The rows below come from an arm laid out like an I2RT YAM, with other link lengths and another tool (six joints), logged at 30 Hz.
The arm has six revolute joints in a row. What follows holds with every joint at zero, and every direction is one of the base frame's. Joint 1 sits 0.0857 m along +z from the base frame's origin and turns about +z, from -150 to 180 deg. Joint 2 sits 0.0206 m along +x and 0.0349 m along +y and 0.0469 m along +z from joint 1 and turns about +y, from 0 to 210 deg. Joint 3 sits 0.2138 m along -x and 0.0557 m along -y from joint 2 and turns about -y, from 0 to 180 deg. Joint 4 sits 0.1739 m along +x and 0.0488 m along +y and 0.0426 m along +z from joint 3 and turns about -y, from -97 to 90 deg. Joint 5 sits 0.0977 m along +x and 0.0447 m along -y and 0.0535 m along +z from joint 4 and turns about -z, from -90 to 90 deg. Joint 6 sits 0.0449 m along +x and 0.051 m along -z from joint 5 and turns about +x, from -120 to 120 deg. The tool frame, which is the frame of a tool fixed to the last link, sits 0.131 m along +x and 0.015 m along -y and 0.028 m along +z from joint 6; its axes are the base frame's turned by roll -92.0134, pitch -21.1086 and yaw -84.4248 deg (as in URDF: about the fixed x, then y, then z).
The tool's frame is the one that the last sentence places.
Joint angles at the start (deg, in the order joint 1, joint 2, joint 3, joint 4, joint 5, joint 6):
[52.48, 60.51, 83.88, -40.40, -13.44, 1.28]
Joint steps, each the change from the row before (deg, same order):
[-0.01, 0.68, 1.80, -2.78, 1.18, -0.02]
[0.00, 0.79, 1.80, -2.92, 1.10, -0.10]
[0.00, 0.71, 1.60, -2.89, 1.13, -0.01]
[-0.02, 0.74, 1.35, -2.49, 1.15, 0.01]
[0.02, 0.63, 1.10, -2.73, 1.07, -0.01]
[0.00, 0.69, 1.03, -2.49, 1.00, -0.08]
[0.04, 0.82, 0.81, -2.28, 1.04, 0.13]
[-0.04, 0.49, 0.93, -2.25, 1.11, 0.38]
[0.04, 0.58, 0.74, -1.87, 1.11, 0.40]
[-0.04, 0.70, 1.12, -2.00, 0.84, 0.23]
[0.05, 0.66, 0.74, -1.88, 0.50, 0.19]
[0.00, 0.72, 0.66, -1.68, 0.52, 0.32]
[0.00, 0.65, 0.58, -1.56, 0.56, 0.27]
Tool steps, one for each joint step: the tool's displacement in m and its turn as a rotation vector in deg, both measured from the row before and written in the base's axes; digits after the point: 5 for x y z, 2 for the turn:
[0.00226, -0.00305, -0.00393, -1.54, 0.71, -1.13]
[0.00195, -0.00292, -0.00515, -1.78, 0.78, -1.00]
[0.00174, -0.00342, -0.00601, -1.84, 0.88, -1.05]
[0.00216, -0.00318, -0.00604, -1.77, 0.79, -1.08]
[0.00113, -0.00374, -0.00819, -2.08, 1.00, -0.94]
[0.00115, -0.00349, -0.00775, -2.02, 0.88, -0.85]
[0.00145, -0.00311, -0.00890, -2.08, 1.08, -0.93]
[0.00115, -0.00478, -0.00617, -1.63, 0.91, -1.18]
[0.00132, -0.00386, -0.00612, -1.55, 0.83, -1.10]
[0.00090, -0.00362, -0.00465, -1.45, 0.73, -0.86]
[-0.00039, -0.00274, -0.00631, -1.53, 0.98, -0.46]
[0.00016, -0.00268, -0.00620, -1.44, 1.00, -0.61]
[0.00016, -0.00284, -0.00574, -1.40, 0.87, -0.60]

